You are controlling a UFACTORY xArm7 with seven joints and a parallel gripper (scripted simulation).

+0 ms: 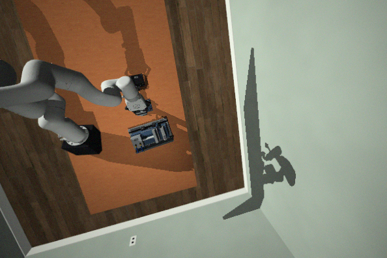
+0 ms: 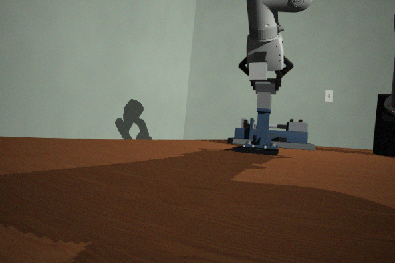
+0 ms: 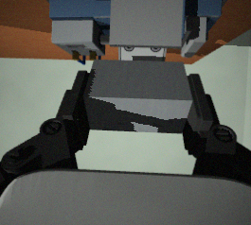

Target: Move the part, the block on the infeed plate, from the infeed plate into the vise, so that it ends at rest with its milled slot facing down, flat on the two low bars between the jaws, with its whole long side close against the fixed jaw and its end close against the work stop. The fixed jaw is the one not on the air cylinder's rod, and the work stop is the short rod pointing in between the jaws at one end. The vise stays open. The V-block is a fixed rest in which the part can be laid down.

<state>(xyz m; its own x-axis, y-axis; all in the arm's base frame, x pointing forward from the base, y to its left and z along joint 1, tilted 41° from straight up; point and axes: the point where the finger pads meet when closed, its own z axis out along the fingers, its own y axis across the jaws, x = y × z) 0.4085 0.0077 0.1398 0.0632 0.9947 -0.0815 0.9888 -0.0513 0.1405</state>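
Now: the grey part 10 mm to the right of my hand. The rest, counted from my hand: blue upright 130 mm below, 10 mm to the right; grey jaw 230 mm to the right, 110 mm below, 40 mm ahead; work stop 180 mm to the right, 100 mm below, 70 mm ahead.
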